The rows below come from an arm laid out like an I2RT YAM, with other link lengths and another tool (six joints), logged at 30 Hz.
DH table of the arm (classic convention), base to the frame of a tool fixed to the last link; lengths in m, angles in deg. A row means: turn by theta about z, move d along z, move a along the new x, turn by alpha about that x. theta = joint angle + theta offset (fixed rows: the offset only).
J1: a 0.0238  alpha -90  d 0.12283  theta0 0
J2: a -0.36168  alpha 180  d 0  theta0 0
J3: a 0.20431  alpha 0  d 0  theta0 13.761
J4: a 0.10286  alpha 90  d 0.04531  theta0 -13.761
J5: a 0  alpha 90  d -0.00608  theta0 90
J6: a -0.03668  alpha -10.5  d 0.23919  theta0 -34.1
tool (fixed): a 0  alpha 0  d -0.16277  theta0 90
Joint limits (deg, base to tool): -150..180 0..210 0..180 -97..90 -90..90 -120..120
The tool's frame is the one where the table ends.
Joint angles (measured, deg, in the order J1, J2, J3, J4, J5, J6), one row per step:
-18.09, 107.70, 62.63, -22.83, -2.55, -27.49
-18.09, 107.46, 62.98, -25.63, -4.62, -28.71
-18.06, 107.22, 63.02, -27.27, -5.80, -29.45
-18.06, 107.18, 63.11, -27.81, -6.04, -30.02
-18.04, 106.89, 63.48, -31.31, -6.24, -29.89
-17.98, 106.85, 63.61, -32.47, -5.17, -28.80
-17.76, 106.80, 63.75, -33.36, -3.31, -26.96
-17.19, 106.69, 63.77, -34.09, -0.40, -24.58
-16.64, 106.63, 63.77, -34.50, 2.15, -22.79
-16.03, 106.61, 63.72, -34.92, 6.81, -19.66
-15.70, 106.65, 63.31, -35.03, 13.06, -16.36
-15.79, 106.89, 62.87, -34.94, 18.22, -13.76
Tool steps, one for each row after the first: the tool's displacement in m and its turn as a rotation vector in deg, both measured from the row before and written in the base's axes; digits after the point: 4 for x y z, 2 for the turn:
-0.0073, 0.0049, 0.0015, 2.08, 1.56, 1.88
-0.0051, 0.0032, 0.0010, 1.23, 0.96, 1.11
-0.0016, 0.0006, 0.0002, 0.16, 0.32, 0.61
-0.0086, 0.0032, 0.0009, 1.10, 2.64, -0.05
-0.0021, 0.0000, -0.0006, -0.38, 1.28, -1.26
-0.0006, -0.0004, -0.0009, -1.04, 1.21, -2.01
0.0000, 0.0001, -0.0016, -1.98, 1.33, -2.41
0.0005, 0.0000, -0.0015, -1.90, 0.92, -1.76
0.0008, -0.0027, -0.0029, -3.66, 1.29, -3.44
-0.0009, -0.0068, -0.0047, -5.24, 1.48, -4.14
-0.0015, -0.0081, -0.0047, -4.43, 1.13, -3.56

